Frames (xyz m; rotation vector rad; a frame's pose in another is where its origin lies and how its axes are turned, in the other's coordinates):
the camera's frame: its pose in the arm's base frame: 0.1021 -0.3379 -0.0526 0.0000 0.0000 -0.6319
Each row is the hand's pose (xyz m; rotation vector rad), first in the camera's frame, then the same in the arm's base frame.
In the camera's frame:
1: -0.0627 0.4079 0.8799 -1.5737 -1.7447 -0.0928
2: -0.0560 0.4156 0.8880 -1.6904 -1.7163 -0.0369
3: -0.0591 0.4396 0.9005 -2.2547 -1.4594 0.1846
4: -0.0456 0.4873 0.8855 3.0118 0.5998 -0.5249
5: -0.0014 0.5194 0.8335 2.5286 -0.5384 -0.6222
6: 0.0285 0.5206 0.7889 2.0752 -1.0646 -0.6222
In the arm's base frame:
1: 0.2924 0.0283 0.8273 -2.0675 -1.1863 -0.3986
2: 0.3024 0.0305 0.8354 -2.1630 -1.1180 -0.3256
3: 0.3141 0.0517 0.8479 -2.5833 -0.6831 -0.0157
4: 0.3531 0.0822 0.8329 -2.9986 0.3597 0.5031
5: 0.4078 0.0820 0.7809 2.3376 -1.3563 -0.8307
6: 0.4326 0.0653 0.7363 1.7186 -1.7343 -0.9181

